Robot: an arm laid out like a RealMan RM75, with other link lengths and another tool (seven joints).
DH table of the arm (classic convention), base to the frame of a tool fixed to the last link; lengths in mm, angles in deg. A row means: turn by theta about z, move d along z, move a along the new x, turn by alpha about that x. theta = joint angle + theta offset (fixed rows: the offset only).
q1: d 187.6; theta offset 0; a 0; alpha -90
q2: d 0; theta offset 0; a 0; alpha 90
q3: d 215; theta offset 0; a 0; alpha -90
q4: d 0; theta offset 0; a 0; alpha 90
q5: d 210; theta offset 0; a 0; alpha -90
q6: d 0; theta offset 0; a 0; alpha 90
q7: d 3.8; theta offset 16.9; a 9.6; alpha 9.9
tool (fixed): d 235.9; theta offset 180; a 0; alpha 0
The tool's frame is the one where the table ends.
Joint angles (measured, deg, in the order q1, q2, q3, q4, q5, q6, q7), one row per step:
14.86 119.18 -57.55 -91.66 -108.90 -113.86 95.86
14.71 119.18 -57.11 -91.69 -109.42 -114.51 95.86
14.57 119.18 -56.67 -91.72 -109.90 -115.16 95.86
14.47 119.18 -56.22 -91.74 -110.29 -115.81 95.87
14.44 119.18 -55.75 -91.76 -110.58 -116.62 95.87
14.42 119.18 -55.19 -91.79 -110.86 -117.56 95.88
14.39 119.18 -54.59 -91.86 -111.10 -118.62 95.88
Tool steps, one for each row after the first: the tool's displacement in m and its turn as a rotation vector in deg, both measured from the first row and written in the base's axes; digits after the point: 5 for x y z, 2 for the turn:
0.00356 -0.00197 0.00078 -0.25 -0.43 -0.46
0.00688 -0.00397 0.00159 -0.51 -0.82 -0.90
0.00966 -0.00590 0.00245 -0.77 -1.13 -1.28
0.01173 -0.00828 0.00329 -1.16 -1.35 -1.52
0.01382 -0.01101 0.00436 -1.60 -1.55 -1.76
0.01577 -0.01416 0.00557 -2.11 -1.73 -1.96

